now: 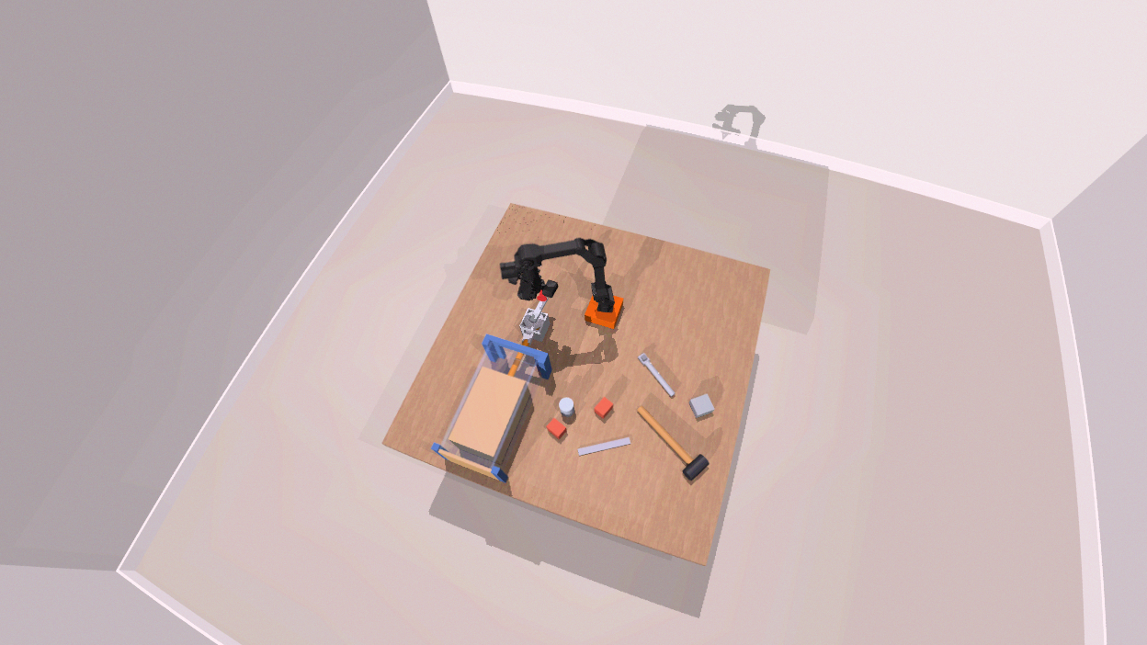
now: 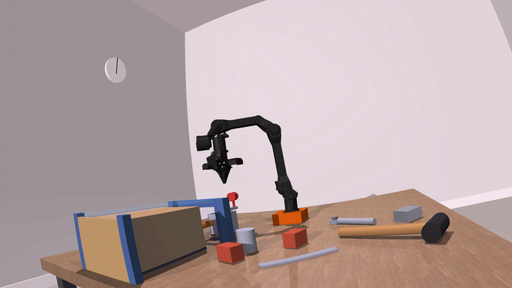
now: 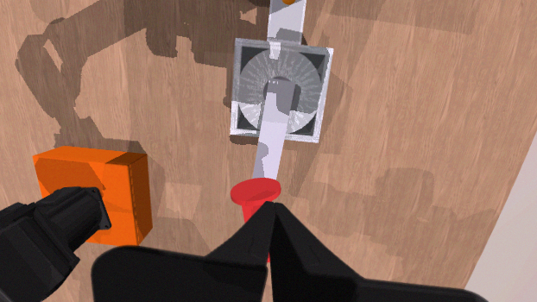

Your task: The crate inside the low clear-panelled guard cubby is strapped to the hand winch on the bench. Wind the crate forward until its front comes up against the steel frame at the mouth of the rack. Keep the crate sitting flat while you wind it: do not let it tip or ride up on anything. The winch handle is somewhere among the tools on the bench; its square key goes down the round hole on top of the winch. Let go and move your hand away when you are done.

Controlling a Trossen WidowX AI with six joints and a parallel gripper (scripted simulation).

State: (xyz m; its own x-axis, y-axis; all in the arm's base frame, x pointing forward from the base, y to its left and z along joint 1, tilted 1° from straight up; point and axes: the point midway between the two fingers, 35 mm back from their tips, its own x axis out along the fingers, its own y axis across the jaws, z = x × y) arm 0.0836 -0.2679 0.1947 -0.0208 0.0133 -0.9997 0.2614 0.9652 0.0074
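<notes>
My gripper tip is now 5 cm past the red knob, 1 cm to the right of it and 8 cm above it. The rest, counted from my gripper tip: grey winch handle (1 cm behind, 11 cm below); then blue frame bar (21 cm ahead, 4 cm to the right, 11 cm below); then grey winch (3 cm ahead, 2 cm to the right, 18 cm below).
</notes>
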